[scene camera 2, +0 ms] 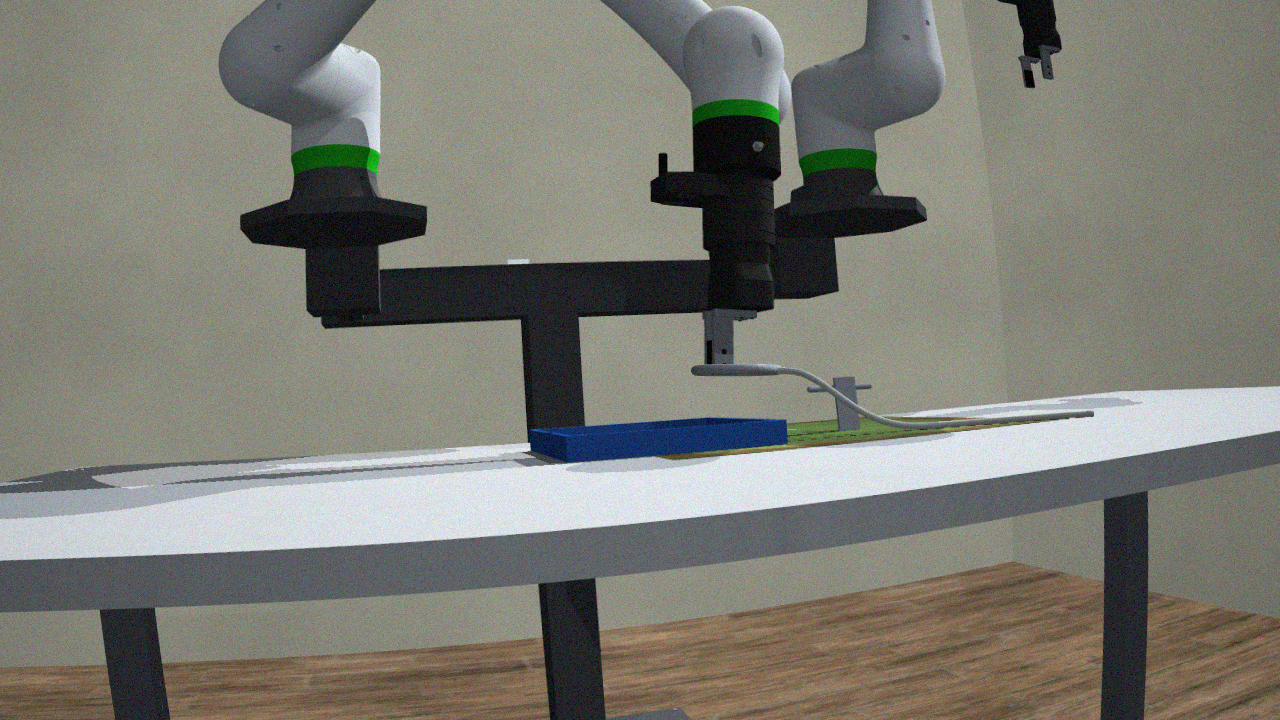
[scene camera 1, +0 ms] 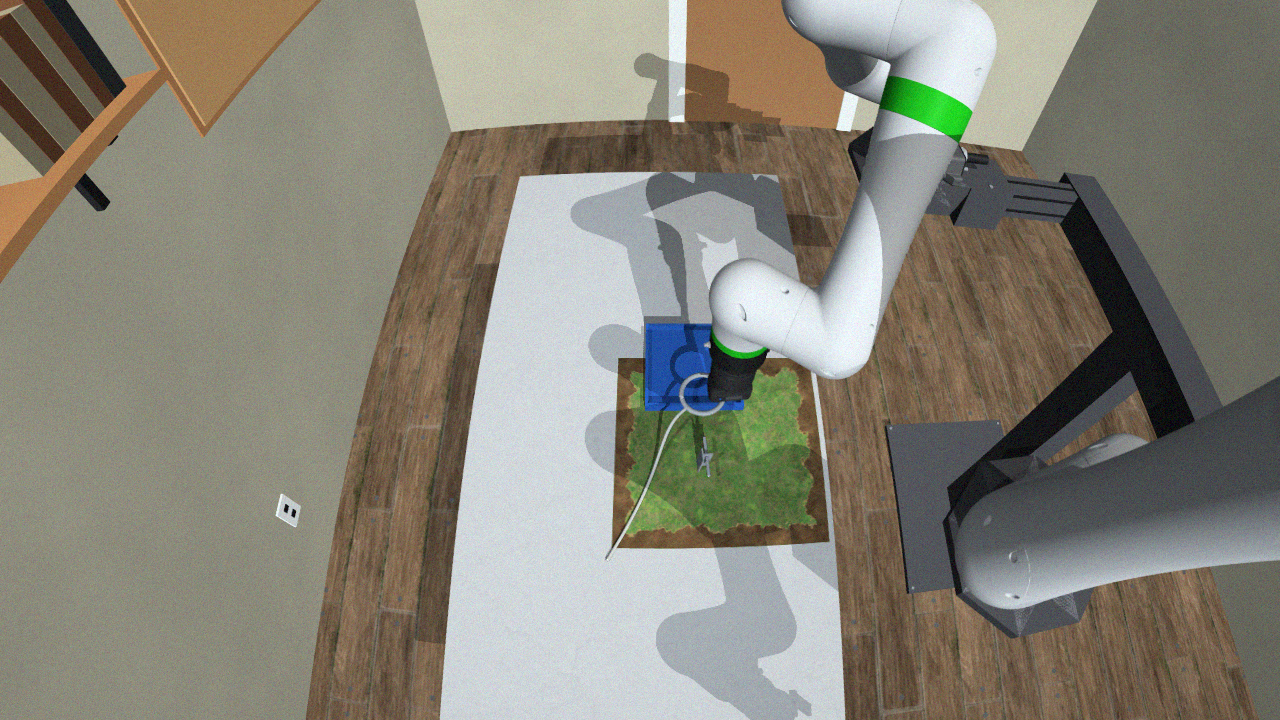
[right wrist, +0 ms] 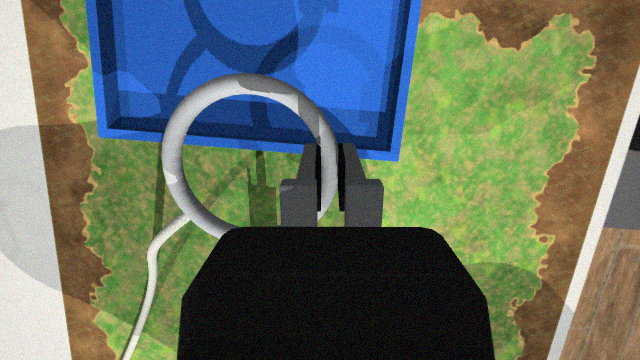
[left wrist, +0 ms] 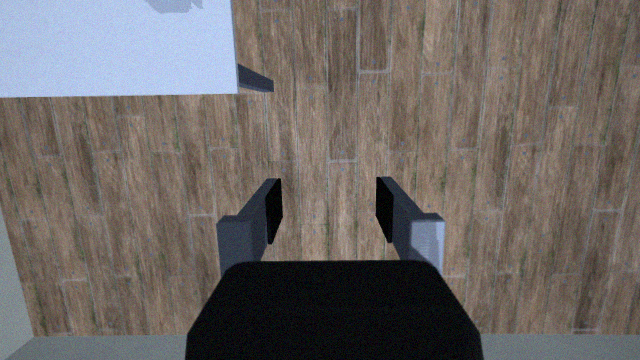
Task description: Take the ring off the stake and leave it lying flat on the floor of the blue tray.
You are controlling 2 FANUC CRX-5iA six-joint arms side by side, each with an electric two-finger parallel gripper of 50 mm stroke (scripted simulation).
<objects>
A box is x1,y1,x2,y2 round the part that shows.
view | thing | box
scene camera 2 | my left gripper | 1016,0,1061,87
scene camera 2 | my right gripper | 702,197,774,374
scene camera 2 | grey ring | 691,364,781,375
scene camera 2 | blue tray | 529,417,787,462
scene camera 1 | blue tray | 645,324,743,410
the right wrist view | my right gripper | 177,143,494,359
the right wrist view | grey ring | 161,73,337,238
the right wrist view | blue tray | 85,0,421,161
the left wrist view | my left gripper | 185,176,483,359
</objects>
